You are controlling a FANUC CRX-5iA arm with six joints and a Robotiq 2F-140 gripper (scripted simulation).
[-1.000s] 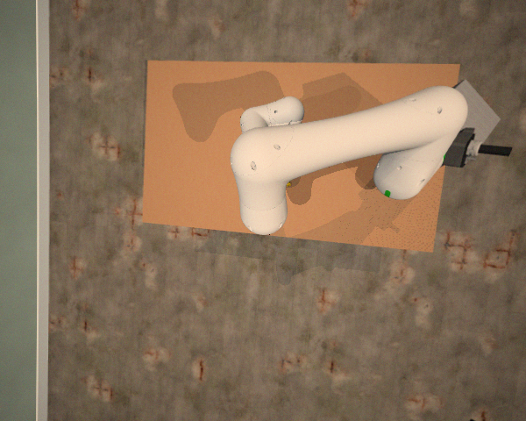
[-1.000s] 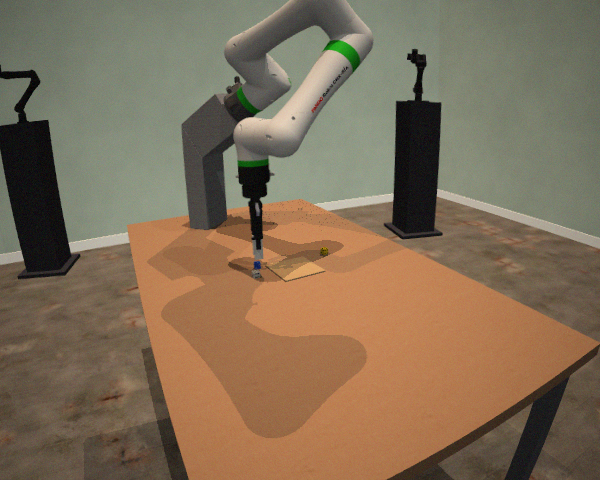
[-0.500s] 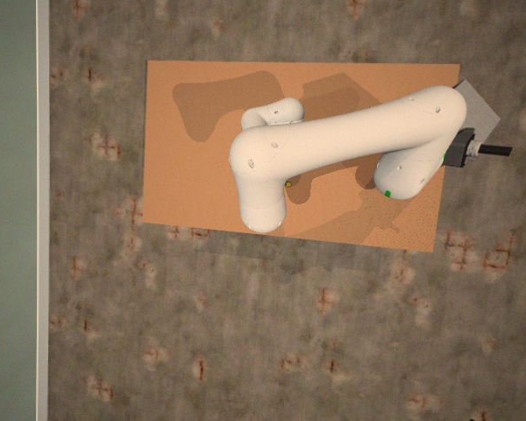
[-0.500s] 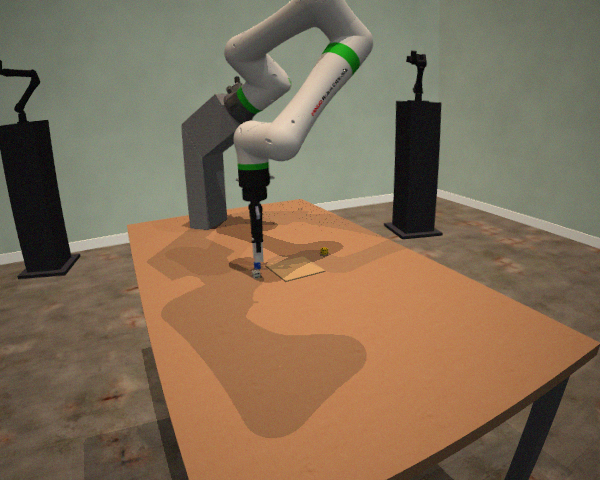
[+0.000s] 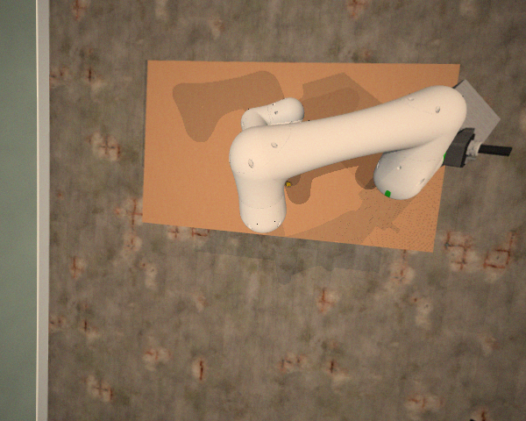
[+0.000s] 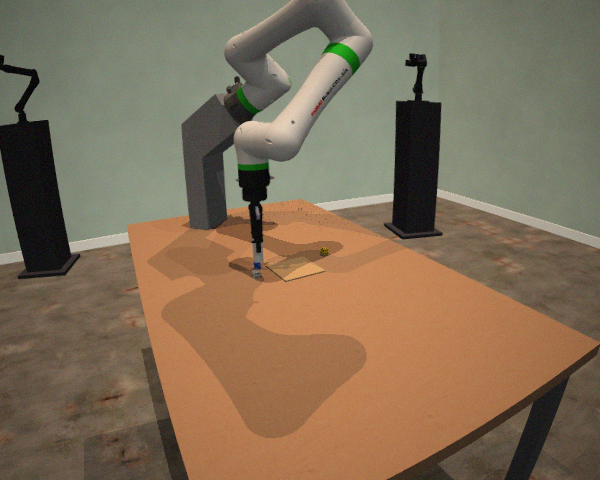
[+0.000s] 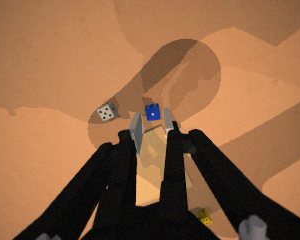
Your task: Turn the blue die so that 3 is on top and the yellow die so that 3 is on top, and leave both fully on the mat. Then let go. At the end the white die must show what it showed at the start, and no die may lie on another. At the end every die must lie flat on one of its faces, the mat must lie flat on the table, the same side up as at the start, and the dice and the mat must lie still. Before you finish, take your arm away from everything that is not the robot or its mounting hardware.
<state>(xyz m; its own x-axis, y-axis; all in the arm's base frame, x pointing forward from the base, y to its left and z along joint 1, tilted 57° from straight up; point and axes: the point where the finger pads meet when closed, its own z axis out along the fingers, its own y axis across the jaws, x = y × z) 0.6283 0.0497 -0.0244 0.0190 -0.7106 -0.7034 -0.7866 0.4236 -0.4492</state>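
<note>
Now: the blue die 5 cm below my hand. From my hand the other things lie so: yellow die: 7 cm behind, 24 cm to the left, 5 cm below; white die: 7 cm ahead, 2 cm to the right, 5 cm below; tan mat: 4 cm ahead, 11 cm to the left, 6 cm below.
</note>
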